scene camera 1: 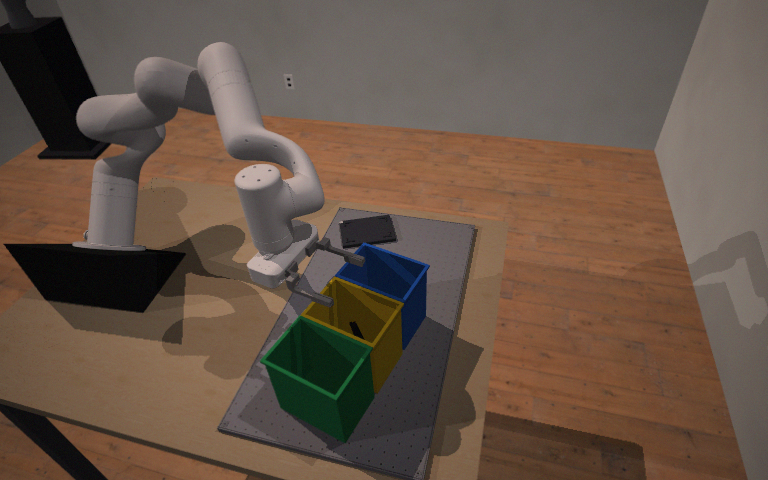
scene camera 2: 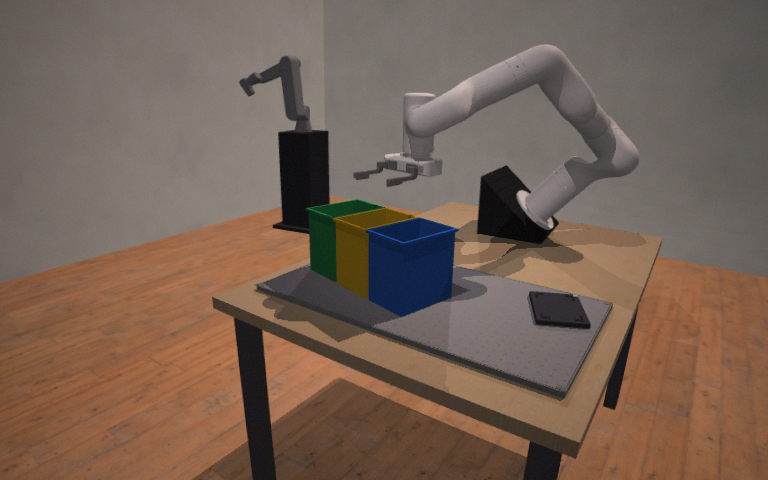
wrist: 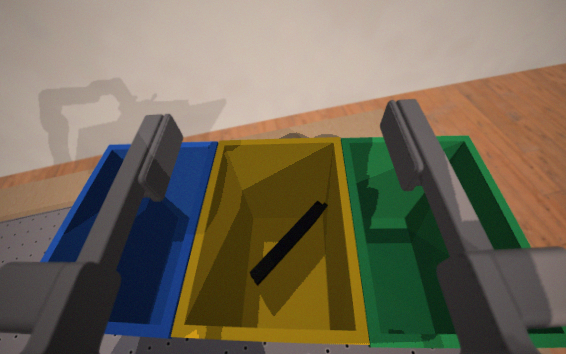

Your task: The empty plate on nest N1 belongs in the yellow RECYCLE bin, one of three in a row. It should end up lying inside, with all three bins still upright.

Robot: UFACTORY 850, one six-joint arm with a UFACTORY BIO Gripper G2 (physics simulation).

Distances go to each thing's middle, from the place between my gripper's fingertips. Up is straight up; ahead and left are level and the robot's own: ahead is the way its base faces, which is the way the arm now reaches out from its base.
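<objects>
Yellow bin (scene camera 1: pixel 378 317): 19 cm below my hand, 1 cm to the left of it. Also measured from my hand: green bin (scene camera 1: pixel 323 377), 19 cm below, 6 cm behind, 10 cm to the right; blue bin (scene camera 2: pixel 411 262), 19 cm below, 5 cm ahead, 13 cm to the left; black plate (wrist: pixel 278 252), 23 cm below, 2 cm ahead.
</objects>
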